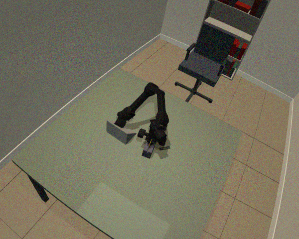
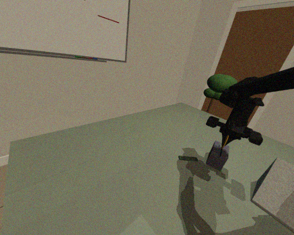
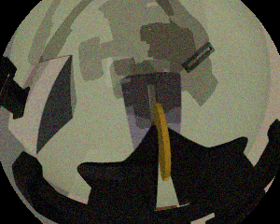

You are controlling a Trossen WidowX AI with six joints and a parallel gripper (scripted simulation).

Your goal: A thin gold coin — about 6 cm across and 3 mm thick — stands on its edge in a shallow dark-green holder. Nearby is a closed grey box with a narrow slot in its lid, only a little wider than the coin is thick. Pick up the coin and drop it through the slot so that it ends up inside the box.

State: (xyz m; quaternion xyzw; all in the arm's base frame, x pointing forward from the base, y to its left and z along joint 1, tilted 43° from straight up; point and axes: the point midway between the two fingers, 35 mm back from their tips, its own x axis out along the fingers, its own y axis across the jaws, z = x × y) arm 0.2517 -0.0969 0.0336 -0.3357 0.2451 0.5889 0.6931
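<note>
The thin gold coin lies 20 mm above my gripper tip.
</note>
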